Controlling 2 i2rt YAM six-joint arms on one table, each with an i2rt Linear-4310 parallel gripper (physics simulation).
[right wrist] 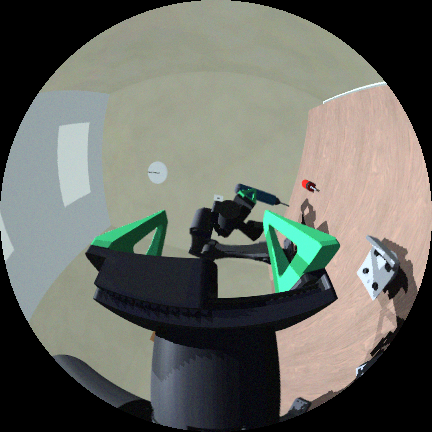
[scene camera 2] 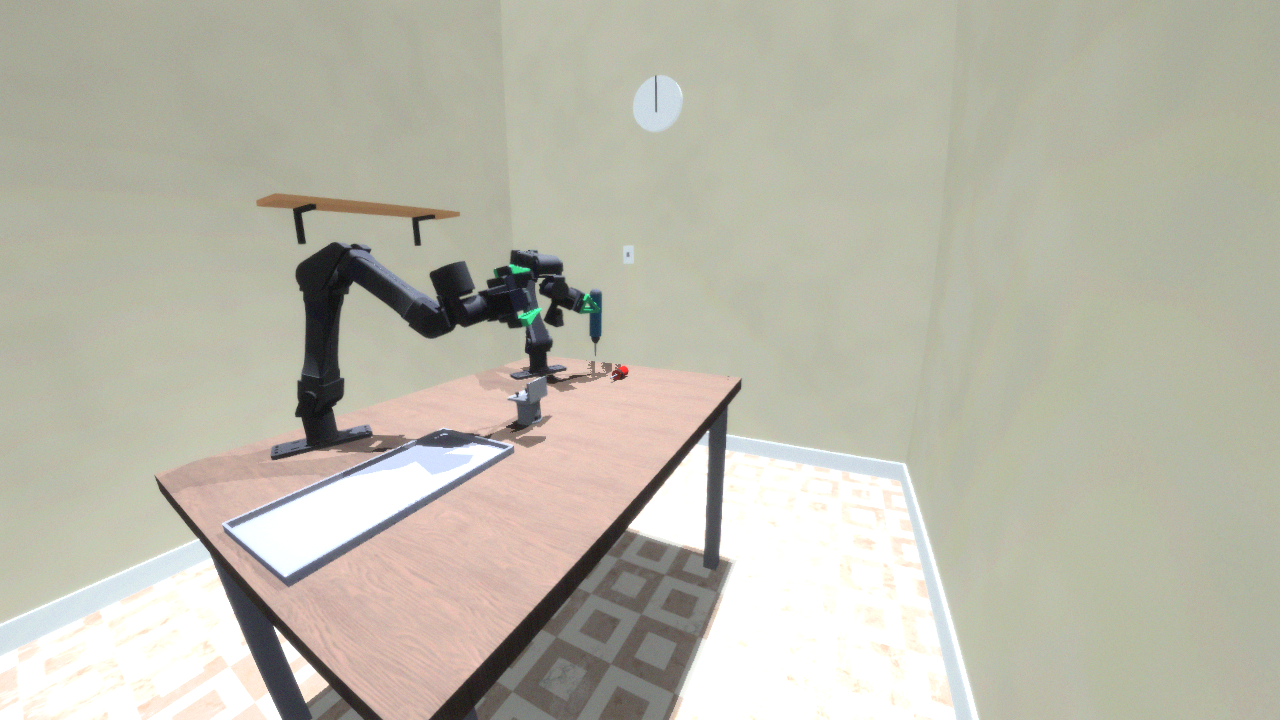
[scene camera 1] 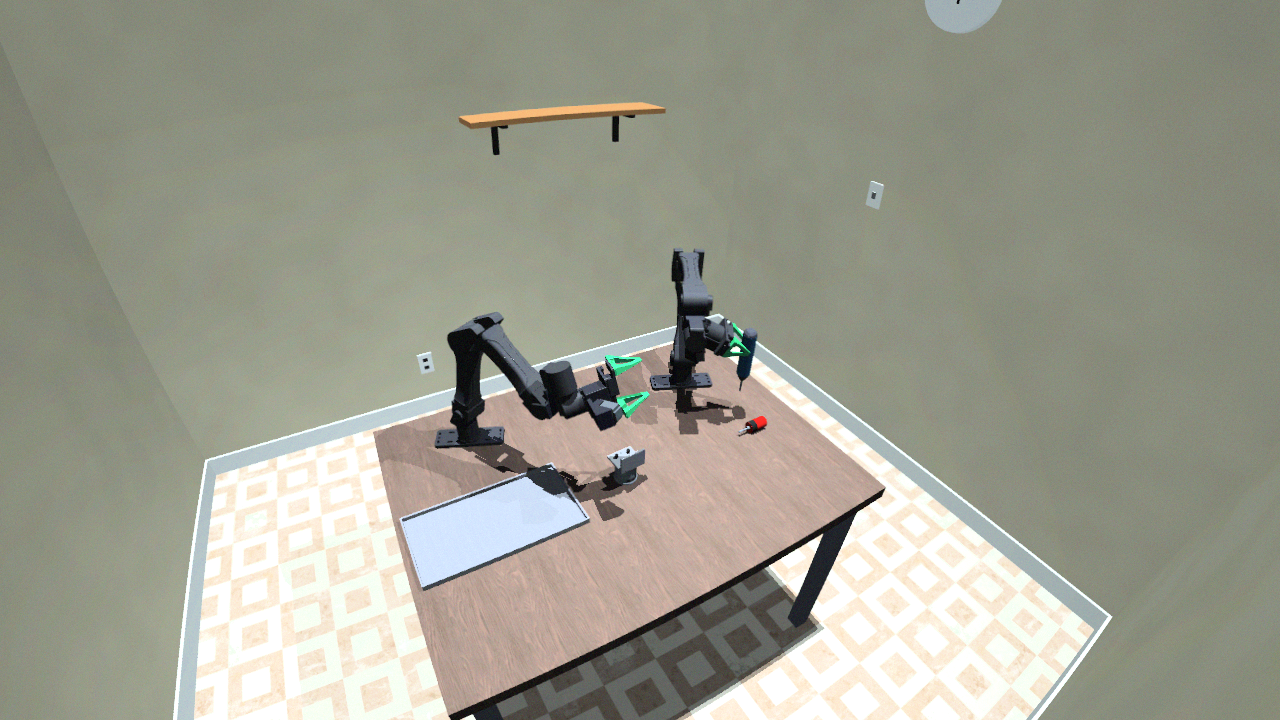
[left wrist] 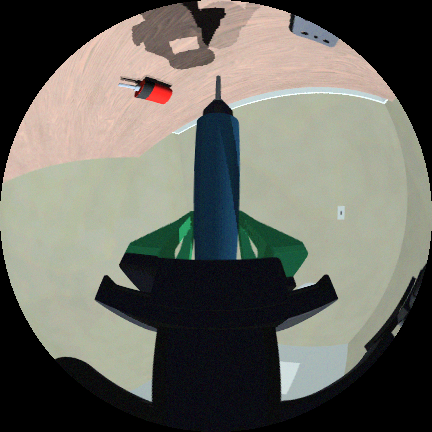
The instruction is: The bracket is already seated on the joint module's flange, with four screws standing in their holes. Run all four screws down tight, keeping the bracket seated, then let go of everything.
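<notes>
The grey bracket on the joint module stands mid-table, also in scene camera 2 and at the right of the right wrist view; its screws are too small to make out. My left gripper is shut on a blue screwdriver, held tip-down above the table's far right edge, well away from the bracket. It also shows in scene camera 2. My right gripper is open and empty, hovering above and behind the bracket; its green fingers are spread wide.
A red-handled tool lies on the table near the left arm's base, also in the left wrist view. A flat grey tray lies at the table's left front. A dark part sits at the tray's far corner.
</notes>
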